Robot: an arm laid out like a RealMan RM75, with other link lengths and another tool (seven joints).
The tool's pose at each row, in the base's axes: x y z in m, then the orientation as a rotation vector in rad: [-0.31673, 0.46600, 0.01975, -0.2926, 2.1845, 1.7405]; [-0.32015, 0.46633, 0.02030, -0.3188, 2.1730, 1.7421]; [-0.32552, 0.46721, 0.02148, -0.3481, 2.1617, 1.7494]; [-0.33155, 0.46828, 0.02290, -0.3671, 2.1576, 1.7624]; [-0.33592, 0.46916, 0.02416, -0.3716, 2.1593, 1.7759]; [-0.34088, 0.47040, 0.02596, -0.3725, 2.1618, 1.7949]
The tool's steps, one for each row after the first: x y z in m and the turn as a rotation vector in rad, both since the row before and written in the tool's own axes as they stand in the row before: [0.00297, 0.00181, -0.00023, -0.0084, 0.0063, -0.0176]; [0.00450, 0.00329, -0.00001, -0.0122, 0.0102, -0.0162]; [0.00495, 0.00387, 0.00014, -0.0118, 0.0116, -0.0049]; [0.00348, 0.00305, 0.00024, -0.0081, 0.0080, 0.0051]; [0.00382, 0.00382, 0.00050, -0.0107, 0.0085, 0.0097]
